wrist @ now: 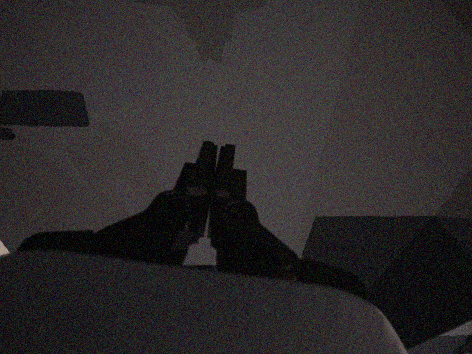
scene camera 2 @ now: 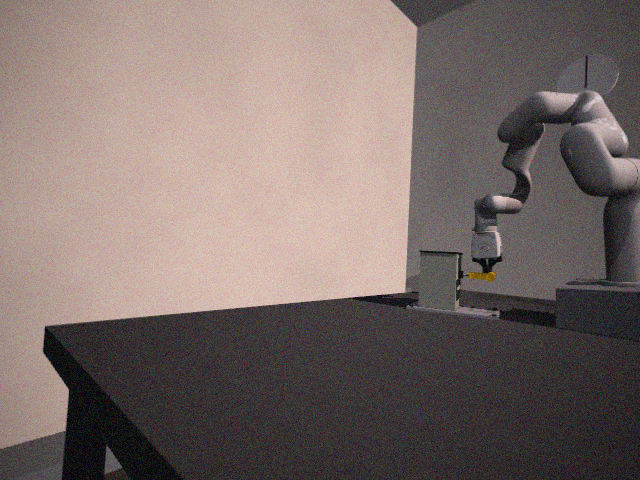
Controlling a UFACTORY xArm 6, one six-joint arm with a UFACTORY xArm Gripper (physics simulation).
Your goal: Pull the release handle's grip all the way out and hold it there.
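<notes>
The release handle's yellow grip points out to the right from the side of a pale upright box, on a thin short rod. My gripper points down and is shut with nothing between its fingers. In the scene view its fingertips are at the top edge of the grip, near its outer right end; whether they touch it I cannot tell. In the wrist view the two dark fingers stand together, with a thin gap between the tips. The grip cannot be made out in the dark wrist view.
The box stands on a pale base plate at the far edge of the dark table. The arm's grey pedestal is to the right. In the wrist view a dark slab shows at left and a dark block at lower right.
</notes>
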